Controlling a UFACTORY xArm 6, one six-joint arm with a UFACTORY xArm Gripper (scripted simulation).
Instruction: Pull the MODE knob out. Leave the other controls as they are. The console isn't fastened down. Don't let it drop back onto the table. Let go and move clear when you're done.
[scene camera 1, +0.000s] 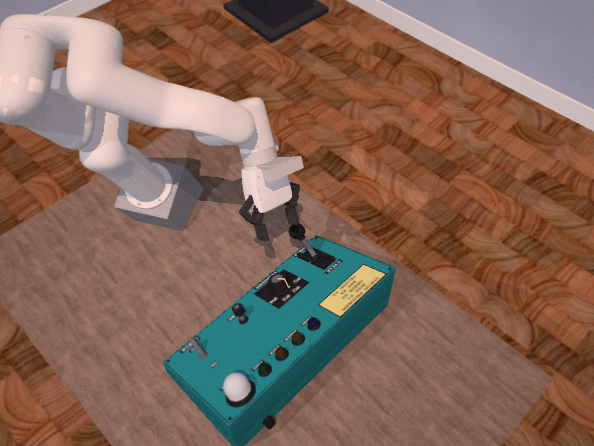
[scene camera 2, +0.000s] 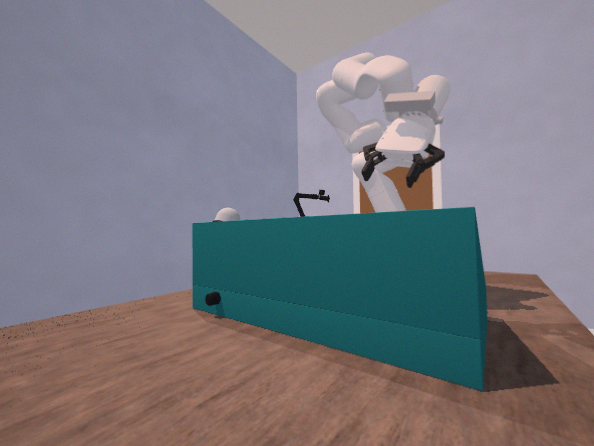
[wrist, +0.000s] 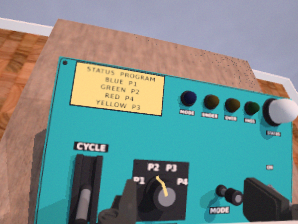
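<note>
You'd find my gripper (scene camera 2: 385, 179) here, and it's also there as my gripper (scene camera 1: 279, 232) and, from the wrist, as my gripper (wrist: 190, 197). There's a teal console (scene camera 2: 407, 288) too.
</note>
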